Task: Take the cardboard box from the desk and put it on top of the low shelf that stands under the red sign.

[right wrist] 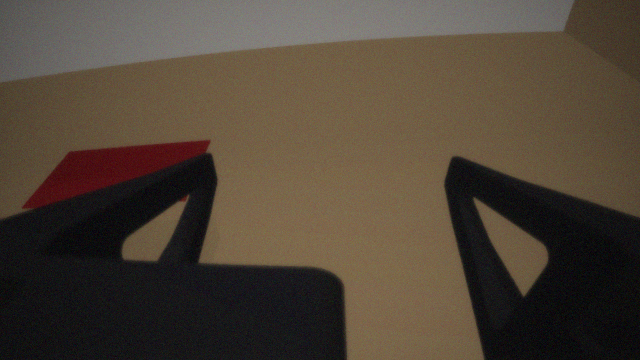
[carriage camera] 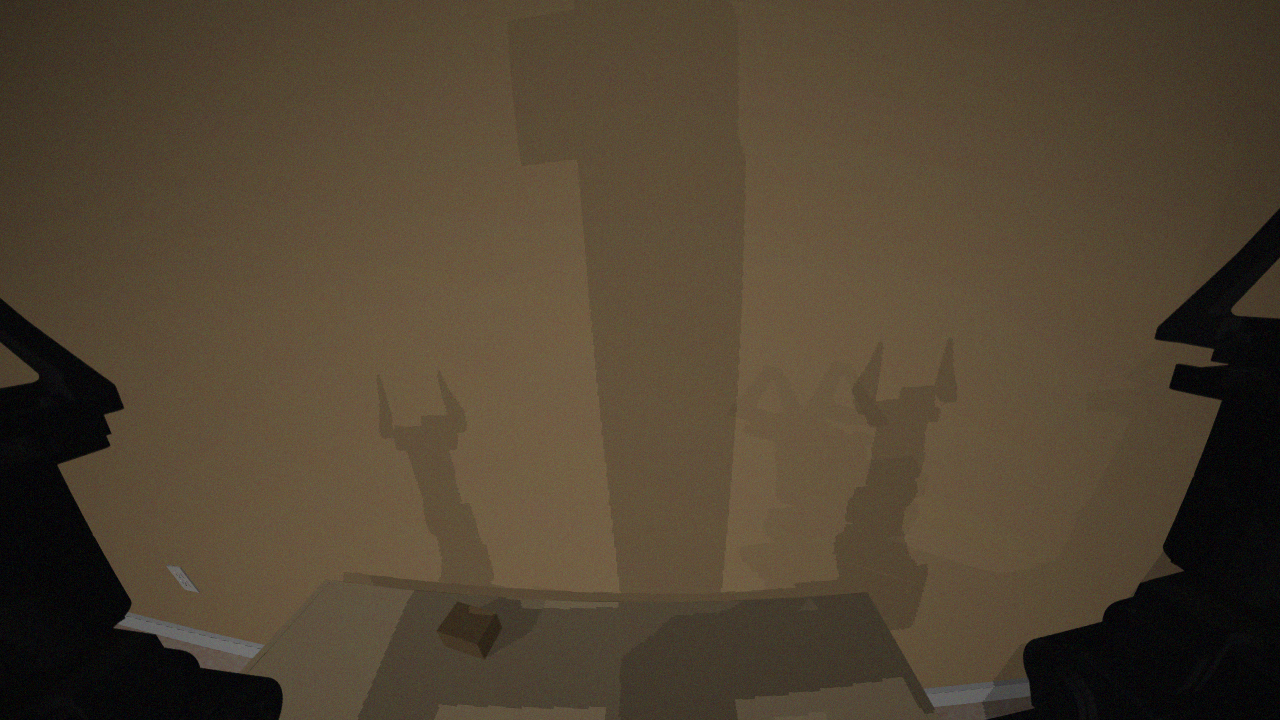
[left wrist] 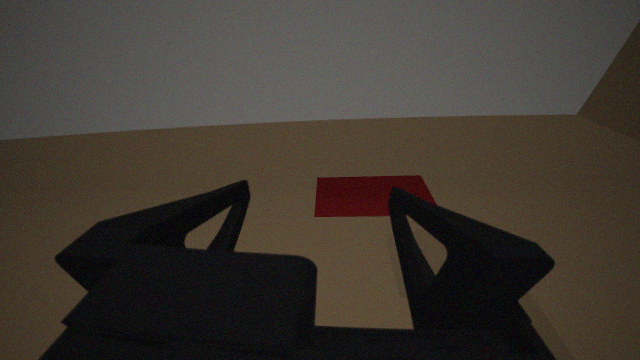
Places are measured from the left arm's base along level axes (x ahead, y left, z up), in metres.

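Pixels of known places: left gripper, between the fingertips: [left wrist: 319, 191]; right gripper, between the fingertips: [right wrist: 331, 168].
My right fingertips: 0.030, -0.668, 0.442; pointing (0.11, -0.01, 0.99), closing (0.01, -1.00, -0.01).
Observation:
Ahead of a thing's pixels: the offset from my right fingertips to its top centre, as dx, dy, dz. Level surfaces: height alone.
The small brown cardboard box @(+0.275, +0.678, -0.658) [carriage camera: 469, 629] rests on the low shelf's flat top @(dz -0.708) [carriage camera: 313, 644], left of its middle and near the back edge by the wall. No gripper touches it. The red sign @(+0.397, +0.487, +0.534) [left wrist: 350, 197] [right wrist: 110, 165] is on the wall, partly covered by a finger in each wrist view. My left gripper [left wrist: 319, 191] is open and empty, raised and facing the wall. My right gripper [right wrist: 331, 168] is open and empty too, raised at the right. In the carriage camera both grippers are cut off by the picture's sides. The desk does not show.
A tan wall [carriage camera: 537, 402] stands directly behind the shelf top, with shadows of the arms and the lift on it. A small white wall plate [carriage camera: 181, 578] and a white baseboard [carriage camera: 196, 634] are at the lower left. The black arms fill both sides of the carriage camera.

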